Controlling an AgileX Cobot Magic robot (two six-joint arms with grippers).
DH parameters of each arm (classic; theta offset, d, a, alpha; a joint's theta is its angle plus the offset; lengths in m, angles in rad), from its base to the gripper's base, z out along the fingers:
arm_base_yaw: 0 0.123 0 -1.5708
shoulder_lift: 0.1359 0 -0.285 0
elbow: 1.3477 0 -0.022 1.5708
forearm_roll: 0 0.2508 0 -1.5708
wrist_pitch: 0 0 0.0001 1.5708
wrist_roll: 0 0.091 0 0
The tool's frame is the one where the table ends.
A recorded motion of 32 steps. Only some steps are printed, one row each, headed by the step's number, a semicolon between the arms.
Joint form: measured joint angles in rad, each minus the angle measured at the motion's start. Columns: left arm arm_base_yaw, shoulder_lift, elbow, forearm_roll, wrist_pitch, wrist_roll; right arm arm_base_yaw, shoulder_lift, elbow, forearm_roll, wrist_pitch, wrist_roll.
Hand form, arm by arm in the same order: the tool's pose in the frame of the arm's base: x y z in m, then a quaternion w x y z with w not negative. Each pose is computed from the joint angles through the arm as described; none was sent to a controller.
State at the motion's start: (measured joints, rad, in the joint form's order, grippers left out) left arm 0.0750 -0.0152 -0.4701 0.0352 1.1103 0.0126; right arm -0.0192 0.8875 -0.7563 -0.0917 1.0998 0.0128
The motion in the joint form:
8: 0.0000 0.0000 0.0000 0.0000 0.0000 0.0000; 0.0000 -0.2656 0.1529 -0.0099 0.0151 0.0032
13: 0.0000 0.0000 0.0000 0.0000 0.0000 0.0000; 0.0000 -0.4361 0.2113 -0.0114 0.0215 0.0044
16: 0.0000 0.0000 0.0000 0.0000 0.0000 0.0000; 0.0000 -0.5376 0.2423 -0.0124 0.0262 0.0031
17: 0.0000 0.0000 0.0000 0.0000 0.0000 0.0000; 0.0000 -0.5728 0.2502 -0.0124 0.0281 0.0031
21: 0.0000 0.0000 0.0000 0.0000 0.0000 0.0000; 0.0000 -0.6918 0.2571 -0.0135 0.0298 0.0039
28: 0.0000 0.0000 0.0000 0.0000 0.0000 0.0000; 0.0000 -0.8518 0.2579 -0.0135 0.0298 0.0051
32: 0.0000 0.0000 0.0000 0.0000 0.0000 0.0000; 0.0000 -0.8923 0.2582 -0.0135 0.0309 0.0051
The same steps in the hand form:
8: -0.0062 0.0024 0.2650 0.49252 -0.02811 0.86897 0.03917; 0.0870 -0.0100 0.2797 0.25888 0.00721 0.96457 -0.05025
13: -0.0062 0.0024 0.2650 0.49252 -0.02811 0.86897 0.03917; 0.0588 -0.0096 0.2745 0.30949 0.01038 0.94946 -0.05138
16: -0.0062 0.0024 0.2650 0.49252 -0.02811 0.86897 0.03917; 0.0434 -0.0094 0.2703 0.34051 0.01145 0.93871 -0.05235
17: -0.0062 0.0024 0.2650 0.49252 -0.02811 0.86897 0.03917; 0.0383 -0.0093 0.2693 0.35241 0.01213 0.93430 -0.05244
21: -0.0062 0.0024 0.2650 0.49252 -0.02811 0.86897 0.03917; 0.0209 -0.0090 0.2707 0.40343 0.01507 0.91335 -0.05307
28: -0.0062 0.0024 0.2650 0.49252 -0.02811 0.86897 0.03917; -0.0028 -0.0086 0.2719 0.47482 0.01915 0.87829 -0.05281
32: -0.0062 0.0024 0.2650 0.49252 -0.02811 0.86897 0.03917; -0.0089 -0.0085 0.2716 0.49190 0.02006 0.86882 -0.05275

